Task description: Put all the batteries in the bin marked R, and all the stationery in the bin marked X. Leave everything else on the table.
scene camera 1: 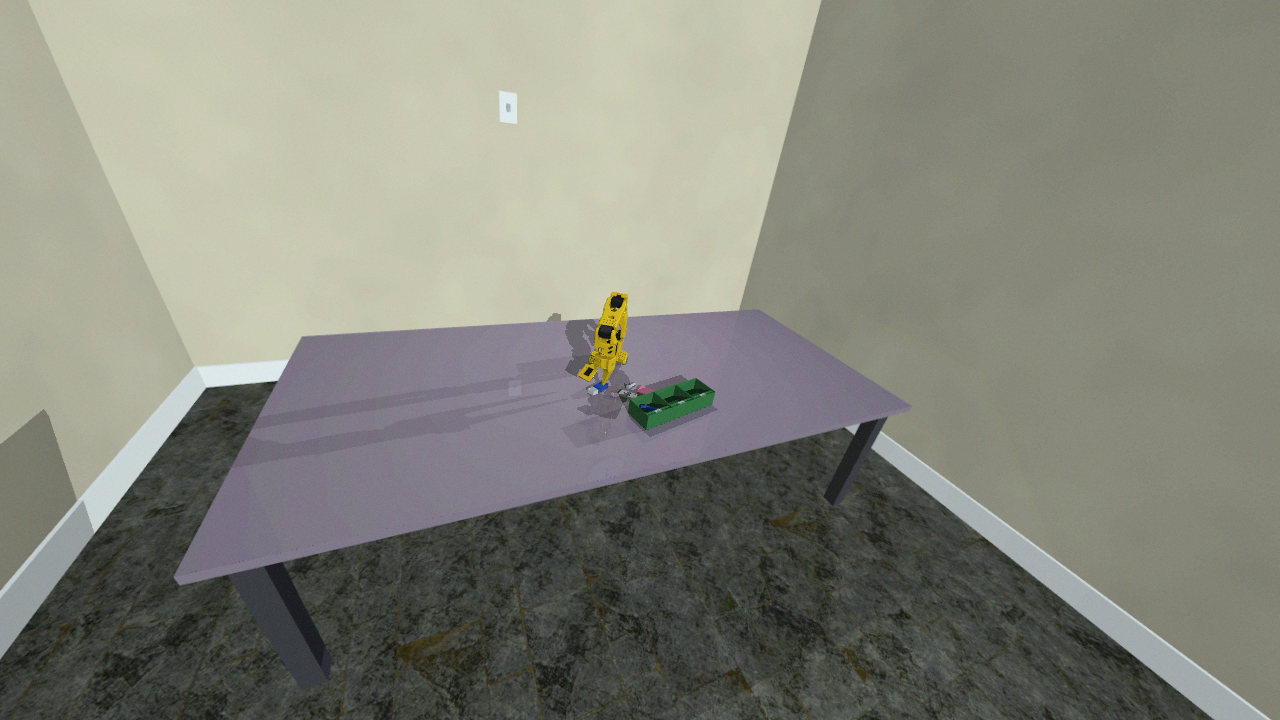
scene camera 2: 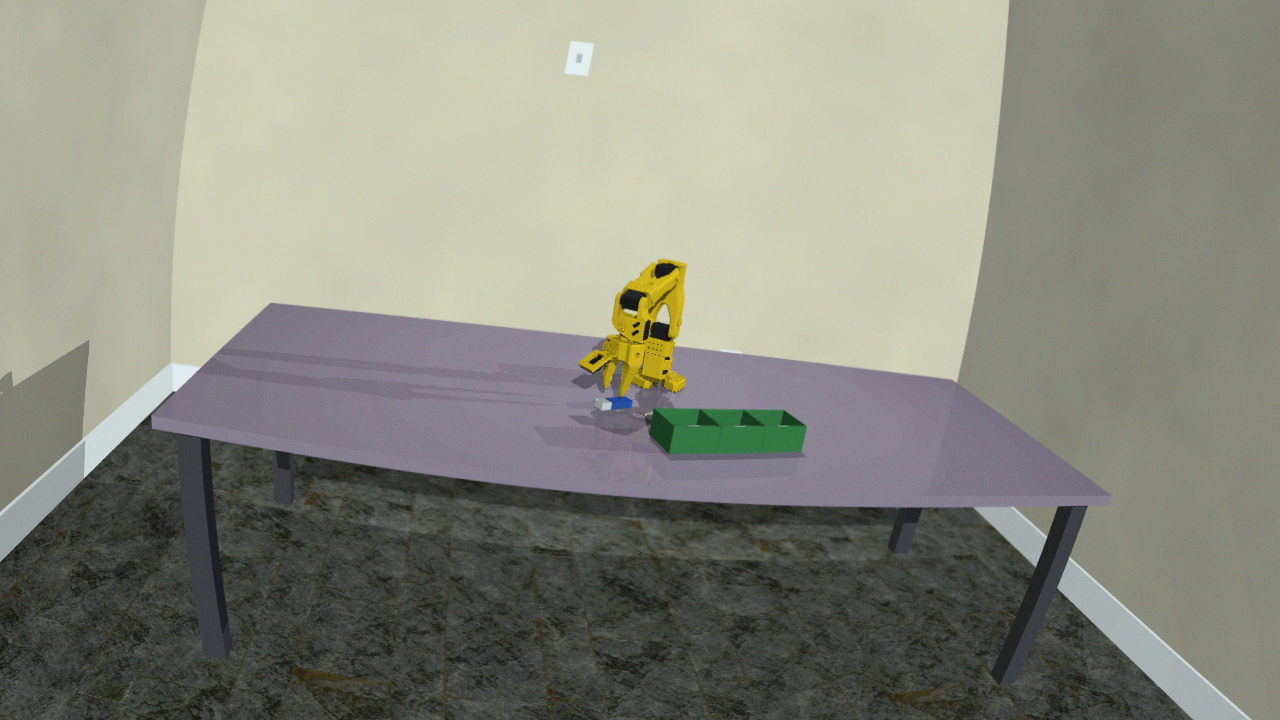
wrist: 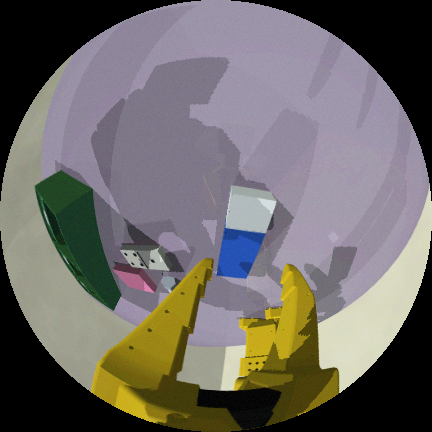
Labels:
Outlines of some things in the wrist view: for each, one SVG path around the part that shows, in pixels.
A green three-compartment bin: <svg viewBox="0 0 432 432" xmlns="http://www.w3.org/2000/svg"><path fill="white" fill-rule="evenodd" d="M59 170L34 185L45 227L57 252L78 283L91 296L111 310L114 310L121 293L112 276L102 248L96 223L92 188L64 171Z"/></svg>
A blue-and-white eraser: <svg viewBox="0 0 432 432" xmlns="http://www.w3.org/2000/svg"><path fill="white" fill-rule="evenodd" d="M231 185L216 275L246 278L265 235L276 200L270 191Z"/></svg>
A pink sticky-note block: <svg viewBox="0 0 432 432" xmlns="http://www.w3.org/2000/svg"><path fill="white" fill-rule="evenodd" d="M112 268L127 286L155 292L157 286L143 268L115 264Z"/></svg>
A white domino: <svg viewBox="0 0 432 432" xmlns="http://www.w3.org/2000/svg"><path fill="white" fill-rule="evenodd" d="M119 249L132 267L170 270L172 264L161 245L122 245Z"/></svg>

